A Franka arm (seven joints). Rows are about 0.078 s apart.
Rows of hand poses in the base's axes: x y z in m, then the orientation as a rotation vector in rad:
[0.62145 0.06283 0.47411 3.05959 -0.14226 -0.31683]
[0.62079 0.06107 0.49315 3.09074 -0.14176 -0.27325]
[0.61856 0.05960 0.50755 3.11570 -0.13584 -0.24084]
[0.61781 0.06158 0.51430 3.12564 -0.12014 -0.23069]
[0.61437 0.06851 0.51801 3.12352 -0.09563 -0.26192]
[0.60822 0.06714 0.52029 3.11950 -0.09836 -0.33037]
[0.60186 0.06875 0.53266 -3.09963 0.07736 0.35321]
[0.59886 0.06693 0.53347 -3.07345 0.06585 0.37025]
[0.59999 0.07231 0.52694 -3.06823 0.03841 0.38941]
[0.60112 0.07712 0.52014 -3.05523 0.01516 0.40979]
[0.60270 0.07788 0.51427 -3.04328 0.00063 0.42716]
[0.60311 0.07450 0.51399 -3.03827 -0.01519 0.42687]
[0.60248 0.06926 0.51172 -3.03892 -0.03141 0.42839]
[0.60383 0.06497 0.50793 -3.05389 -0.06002 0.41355]
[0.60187 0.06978 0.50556 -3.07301 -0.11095 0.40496]
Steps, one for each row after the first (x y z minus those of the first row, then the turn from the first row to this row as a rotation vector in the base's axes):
[-0.00066 -0.00176 0.01904 0.02545 -0.03113 -0.00058]
[-0.00289 -0.00323 0.03344 0.04673 -0.05403 0.00234]
[-0.00364 -0.00125 0.04019 0.05595 -0.06105 0.01190]
[-0.00708 0.00568 0.04390 0.05794 -0.04062 0.02680]
[-0.01323 0.00431 0.04618 0.06217 0.00283 0.02331]
[-0.01959 0.00592 0.05855 0.08811 0.01801 0.03329]
[-0.02259 0.00410 0.05936 0.11351 0.02994 0.03734]
[-0.02146 0.00948 0.05283 0.11916 0.04304 0.05413]
[-0.02033 0.01429 0.04603 0.13171 0.05719 0.06745]
[-0.01875 0.01505 0.04016 0.14267 0.06927 0.07539]
[-0.01834 0.01167 0.03988 0.14869 0.06964 0.08512]
[-0.01897 0.00643 0.03761 0.14885 0.07094 0.09570]
[-0.01762 0.00214 0.03382 0.13717 0.06125 0.11584]
[-0.01958 0.00695 0.03145 0.12113 0.05601 0.15052]

